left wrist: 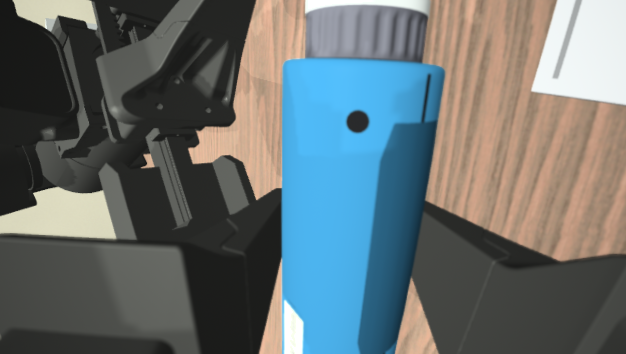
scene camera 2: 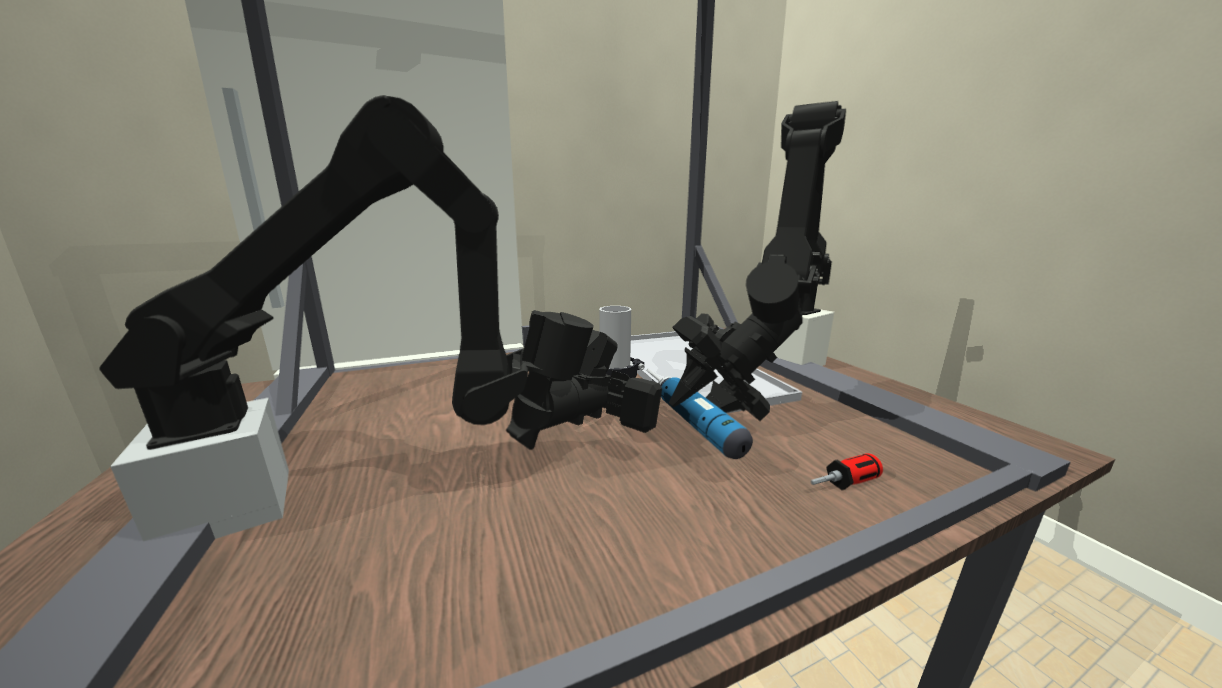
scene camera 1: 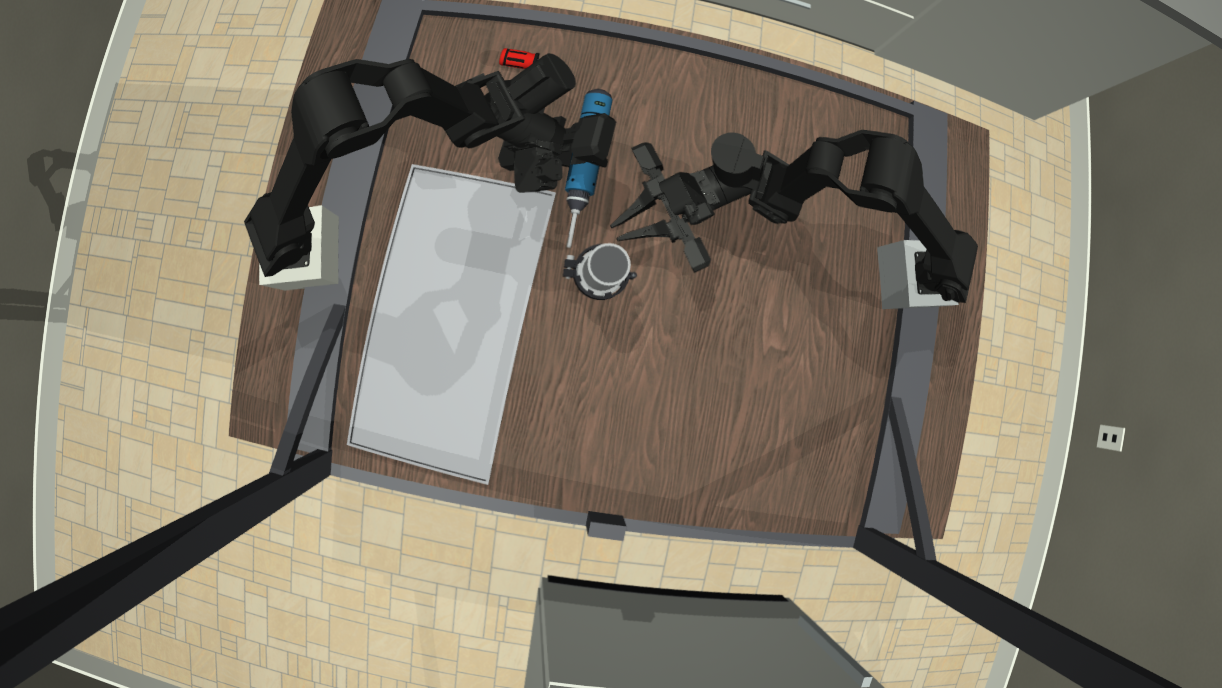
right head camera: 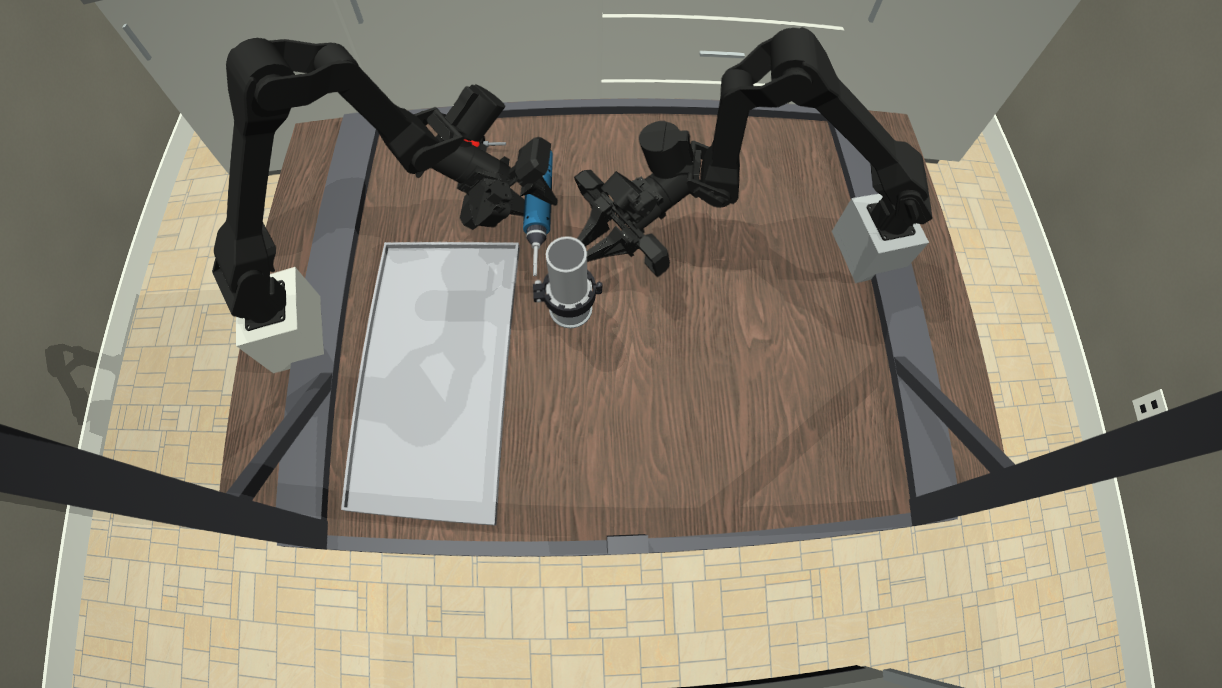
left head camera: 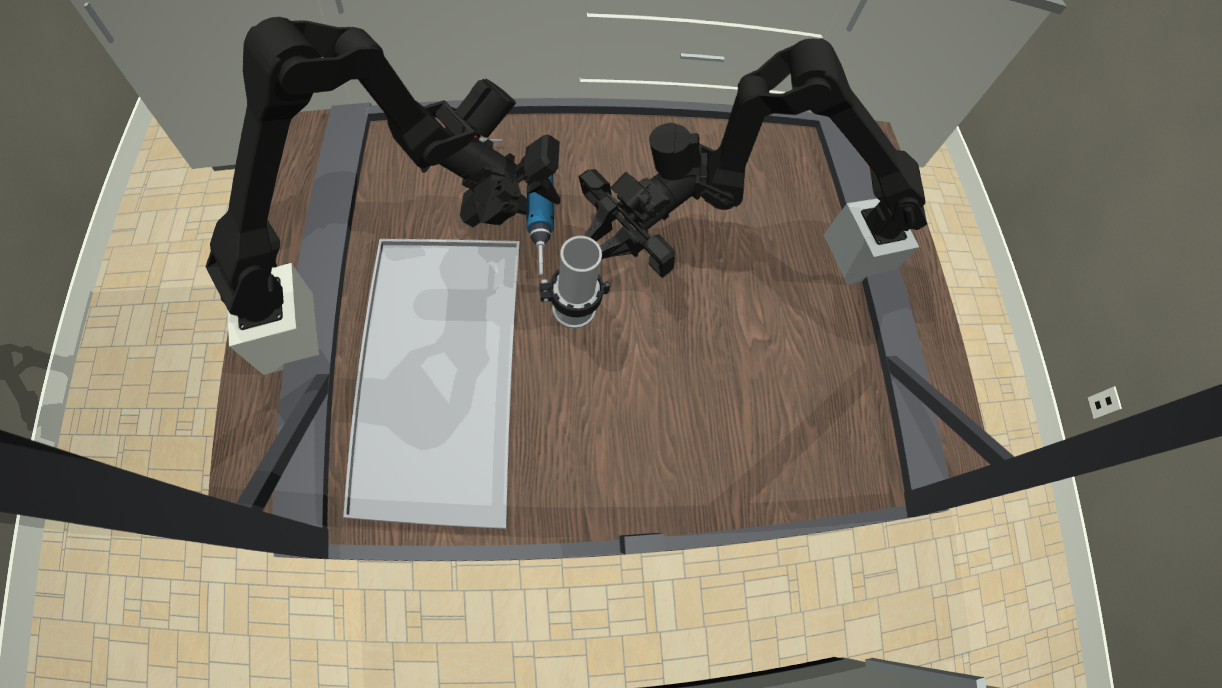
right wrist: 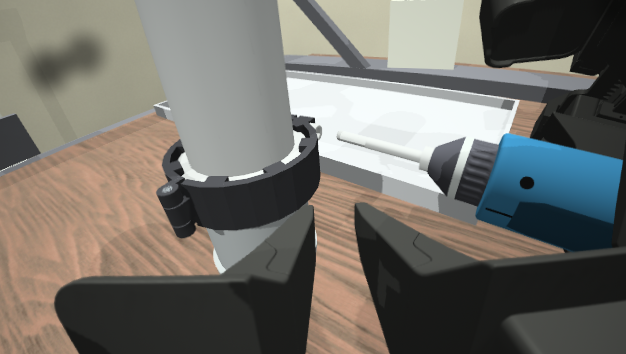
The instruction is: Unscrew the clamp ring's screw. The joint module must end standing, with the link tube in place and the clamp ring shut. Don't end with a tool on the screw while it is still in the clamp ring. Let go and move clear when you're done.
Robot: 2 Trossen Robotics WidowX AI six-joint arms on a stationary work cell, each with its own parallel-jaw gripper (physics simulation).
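The joint module [left head camera: 573,321] [right wrist: 230,245] stands upright, with the grey link tube [left head camera: 580,275] [right head camera: 566,275] [scene camera 1: 608,264] [scene camera 2: 614,333] [right wrist: 225,90] upright in it. The black clamp ring [right wrist: 255,202] goes round the joint and looks shut. The screw [right wrist: 318,131] shows at its far side in the right wrist view. My left gripper [left wrist: 342,202] is shut on the blue power screwdriver [left head camera: 540,211] [right head camera: 537,213] [scene camera 1: 582,176] [scene camera 2: 705,417] [left wrist: 330,165] [right wrist: 560,185]. Its bit tip points at the screw with a small gap. My right gripper [scene camera 1: 613,230] [right wrist: 334,214] is partly open and empty, beside the module.
A red screwdriver [right head camera: 472,142] [scene camera 1: 518,58] [scene camera 2: 863,469] lies on the table behind my left arm's wrist. A light grey tray [left head camera: 376,478] [right head camera: 461,478] [scene camera 1: 427,435] lies left of the module in the head views. The grey frame surrounds the table's work area.
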